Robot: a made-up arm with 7 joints.
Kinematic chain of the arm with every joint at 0, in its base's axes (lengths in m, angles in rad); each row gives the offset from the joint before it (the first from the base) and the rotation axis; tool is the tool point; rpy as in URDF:
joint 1: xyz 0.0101 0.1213 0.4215 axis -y
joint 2: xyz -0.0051 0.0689 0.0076 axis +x
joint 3: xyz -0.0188 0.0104 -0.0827 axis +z
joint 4: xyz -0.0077 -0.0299 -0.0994 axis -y
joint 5: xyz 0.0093 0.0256 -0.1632 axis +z
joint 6: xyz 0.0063 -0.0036 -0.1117 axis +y
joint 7: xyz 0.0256 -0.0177 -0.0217 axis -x
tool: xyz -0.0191 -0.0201 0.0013 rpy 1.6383 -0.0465 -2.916
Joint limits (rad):
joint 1: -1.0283..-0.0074
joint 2: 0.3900..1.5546
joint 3: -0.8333..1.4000
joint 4: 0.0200..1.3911
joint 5: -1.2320..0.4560
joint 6: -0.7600..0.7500
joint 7: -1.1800..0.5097
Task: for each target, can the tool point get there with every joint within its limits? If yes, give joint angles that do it. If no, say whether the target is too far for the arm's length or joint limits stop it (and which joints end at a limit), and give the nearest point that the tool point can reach.
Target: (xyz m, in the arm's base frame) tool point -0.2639 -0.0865 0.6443
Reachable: no: joint limits stop it (at a limit: joint 1, joint 2, joint 3, joint 4, joint 6) | nearest point -0.1565 0.0593 0.1743 | short by 0.504 m
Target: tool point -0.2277 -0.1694 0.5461
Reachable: no: joint limits stop it (at a limit: joint 1, joint 2, joint 3, joint 4, joint 6) | nearest point -0.1530 0.0541 0.1728 | short by 0.441 m
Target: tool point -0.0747 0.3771 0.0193
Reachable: yes | joints -0.4213 0.6757 -0.5155 0.5310 -0.5298 -0.4310 -0.6526
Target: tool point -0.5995 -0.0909 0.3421
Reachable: no: too far | nearest point -0.3215 0.1865 0.1471 | short by 0.439 m
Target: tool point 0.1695 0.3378 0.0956
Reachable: yes | joints -0.2435 0.7485 -0.2174 1.1606 -0.1829 0.6052 -0.7742
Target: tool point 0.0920 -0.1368 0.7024
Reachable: no: joint limits stop it (at a limit: joint 1, joint 2, joint 4, joint 5, joint 6) | nearest point 0.0984 0.3737 0.7098 | short by 0.511 m
